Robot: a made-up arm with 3 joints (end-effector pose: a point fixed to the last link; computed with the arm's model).
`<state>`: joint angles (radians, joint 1 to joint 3).
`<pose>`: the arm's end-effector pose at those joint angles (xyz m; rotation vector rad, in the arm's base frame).
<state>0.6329 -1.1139 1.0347</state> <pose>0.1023 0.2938 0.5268 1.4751 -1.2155 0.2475</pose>
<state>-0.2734 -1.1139 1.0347</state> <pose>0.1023 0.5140 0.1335 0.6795 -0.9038 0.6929</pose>
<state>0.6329 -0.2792 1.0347</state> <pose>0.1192 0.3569 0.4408 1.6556 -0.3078 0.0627</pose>
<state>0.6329 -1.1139 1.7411</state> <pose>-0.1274 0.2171 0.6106 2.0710 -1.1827 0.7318</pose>
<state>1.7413 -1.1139 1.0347</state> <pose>0.1023 -0.2474 0.5556 2.3924 -1.4214 -0.5242</pose>
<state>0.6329 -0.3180 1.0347</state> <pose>0.1205 0.3539 0.4448 1.6521 -0.3506 0.0714</pose>
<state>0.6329 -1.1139 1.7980</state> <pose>-0.1446 0.2050 0.6122 2.1175 -1.1744 0.7737</pose>
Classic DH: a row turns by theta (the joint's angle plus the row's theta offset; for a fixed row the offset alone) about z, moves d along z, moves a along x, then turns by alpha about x. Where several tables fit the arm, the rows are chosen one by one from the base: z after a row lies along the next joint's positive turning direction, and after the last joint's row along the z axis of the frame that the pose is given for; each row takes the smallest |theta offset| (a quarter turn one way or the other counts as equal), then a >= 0, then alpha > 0; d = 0 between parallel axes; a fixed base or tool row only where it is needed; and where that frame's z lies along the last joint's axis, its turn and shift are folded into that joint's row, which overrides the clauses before.
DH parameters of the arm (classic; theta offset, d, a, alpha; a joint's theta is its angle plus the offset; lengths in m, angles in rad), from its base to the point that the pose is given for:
base (fixed): 1.5708 0.104 0 1.5708
joint 1: 1.5708 -0.0096 0.0947 1.5708
joint 2: 0 0.1338 0.0429 -1.5708
joint 3: -1.5708 0.1144 0.0847 -1.5708
tool (fixed): -1.5708 -0.3605 0 0

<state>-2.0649 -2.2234 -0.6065</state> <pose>0.1605 0.3256 -0.0690 -1.2715 -1.9724 1.7623</pose>
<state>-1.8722 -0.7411 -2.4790</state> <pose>-0.1109 0.4039 0.1405 1.8305 0.8250 0.2583</pose>
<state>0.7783 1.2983 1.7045</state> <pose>0.1896 0.3195 0.4633 2.0442 1.4667 -0.7324</pose>
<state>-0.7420 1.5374 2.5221</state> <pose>0.3796 0.1975 -0.0863 1.3797 -0.1051 -1.7139</pose>
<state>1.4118 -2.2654 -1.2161</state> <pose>0.0414 -0.3102 -0.0233 0.1038 -0.5760 -2.1931</pose>
